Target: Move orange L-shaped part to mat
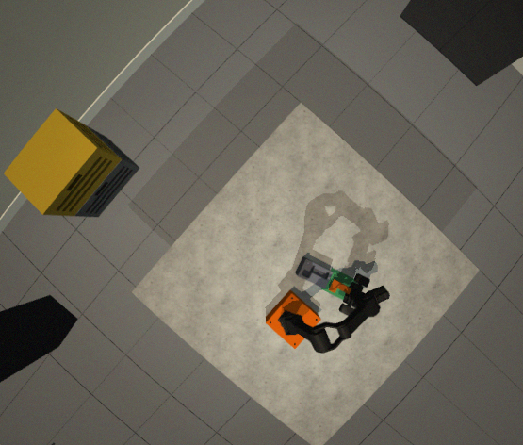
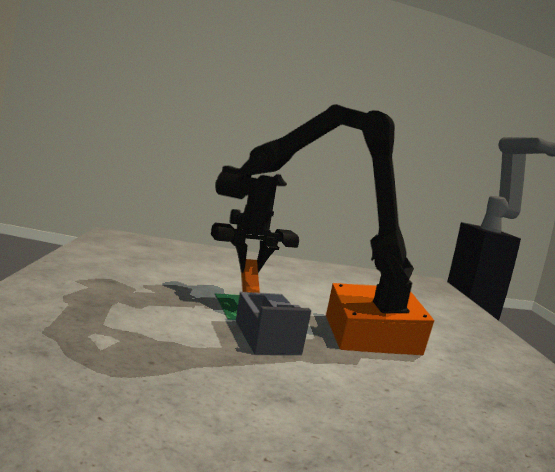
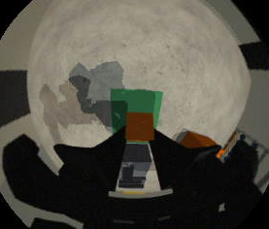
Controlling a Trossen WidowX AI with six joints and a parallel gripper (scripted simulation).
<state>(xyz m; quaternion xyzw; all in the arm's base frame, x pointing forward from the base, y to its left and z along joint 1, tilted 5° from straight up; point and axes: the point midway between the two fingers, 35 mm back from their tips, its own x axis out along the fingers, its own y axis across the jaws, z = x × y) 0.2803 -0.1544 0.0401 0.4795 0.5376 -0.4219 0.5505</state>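
The orange L-shaped part is 20 mm behind my gripper tip, 30 mm to the left of it and 30 mm below it. Also, from my gripper tip: green mat: 20 mm to the left, 90 mm below.
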